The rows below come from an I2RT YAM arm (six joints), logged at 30 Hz.
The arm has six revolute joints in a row. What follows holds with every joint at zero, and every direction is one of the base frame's.
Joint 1 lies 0.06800 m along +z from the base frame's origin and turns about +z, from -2.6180 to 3.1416 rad.
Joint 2 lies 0.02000 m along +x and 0.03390 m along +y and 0.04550 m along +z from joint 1 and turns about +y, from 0.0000 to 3.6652 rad.
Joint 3 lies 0.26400 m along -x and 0.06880 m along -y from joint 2 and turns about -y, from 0.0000 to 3.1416 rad.
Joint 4 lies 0.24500 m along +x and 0.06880 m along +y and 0.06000 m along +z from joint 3 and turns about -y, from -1.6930 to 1.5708 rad.
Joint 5 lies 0.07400 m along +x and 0.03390 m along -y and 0.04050 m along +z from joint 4 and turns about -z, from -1.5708 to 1.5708 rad.
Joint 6 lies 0.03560 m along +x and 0.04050 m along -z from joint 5 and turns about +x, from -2.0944 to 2.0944 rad.
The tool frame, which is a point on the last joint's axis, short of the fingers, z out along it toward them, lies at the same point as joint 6; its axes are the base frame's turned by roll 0.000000, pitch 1.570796 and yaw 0.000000 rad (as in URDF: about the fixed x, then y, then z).
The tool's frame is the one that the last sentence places.
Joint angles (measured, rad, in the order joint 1, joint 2, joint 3, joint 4, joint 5, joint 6), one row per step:
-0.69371 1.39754 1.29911 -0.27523 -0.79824 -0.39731
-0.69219 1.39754 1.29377 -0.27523 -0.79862 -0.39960
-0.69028 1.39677 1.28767 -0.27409 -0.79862 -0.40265
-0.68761 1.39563 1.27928 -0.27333 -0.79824 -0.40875
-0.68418 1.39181 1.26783 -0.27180 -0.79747 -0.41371
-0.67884 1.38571 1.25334 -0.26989 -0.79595 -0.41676
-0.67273 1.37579 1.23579 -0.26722 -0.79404 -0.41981
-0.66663 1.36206 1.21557 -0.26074 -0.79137 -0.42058
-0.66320 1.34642 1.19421 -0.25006 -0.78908 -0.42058
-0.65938 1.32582 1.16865 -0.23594 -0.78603 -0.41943
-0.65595 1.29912 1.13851 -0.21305 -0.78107 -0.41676
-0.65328 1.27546 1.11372 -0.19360 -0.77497 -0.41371
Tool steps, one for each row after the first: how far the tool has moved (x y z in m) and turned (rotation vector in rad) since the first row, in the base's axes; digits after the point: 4 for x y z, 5 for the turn. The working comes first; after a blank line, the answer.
Tool pose at each row, in the base's axes (x y z in m, rotation vector in rad; the steps are taken from these numbers as rounded here):
0.2594 -0.1826 0.3731 -0.24046 1.81255 0.01171
0.2597 -0.1822 0.3713 -0.24187 1.81588 0.01510
0.2599 -0.1816 0.3695 -0.24458 1.81836 0.01713
0.2602 -0.1807 0.3671 -0.24956 1.82219 0.01877
0.2600 -0.1792 0.3644 -0.25415 1.82591 0.02115
0.2597 -0.1769 0.3614 -0.25814 1.83020 0.02580
0.2588 -0.1737 0.3585 -0.26328 1.83341 0.02959
0.2572 -0.1701 0.3561 -0.26793 1.83355 0.03094
0.2549 -0.1671 0.3543 -0.27170 1.83027 0.02794
0.2517 -0.1632 0.3525 -0.27598 1.82421 0.02254
0.2475 -0.1589 0.3516 -0.28142 1.81130 0.00943
0.2437 -0.1552 0.3512 -0.28452 1.79964 -0.00405

0.0003 0.0004 -0.0018 0.00133 0.00370 0.00246
0.0005 0.0010 -0.0036 0.00109 0.00651 0.00516
0.0008 0.0019 -0.0060 -0.00072 0.01075 0.00907
0.0006 0.0034 -0.0087 -0.00182 0.01494 0.01311
0.0003 0.0057 -0.0117 -0.00109 0.01988 0.01789
-0.0006 0.0089 -0.0146 -0.00149 0.02375 0.02308
-0.0022 0.0125 -0.0170 -0.00308 0.02431 0.02693
-0.0045 0.0155 -0.0188 -0.00691 0.02101 0.02820
-0.0077 0.0194 -0.0206 -0.01247 0.01476 0.02881
-0.0119 0.0237 -0.0215 -0.02348 0.00110 0.02677
-0.0157 0.0274 -0.0219 -0.03360 -0.01147 0.02281

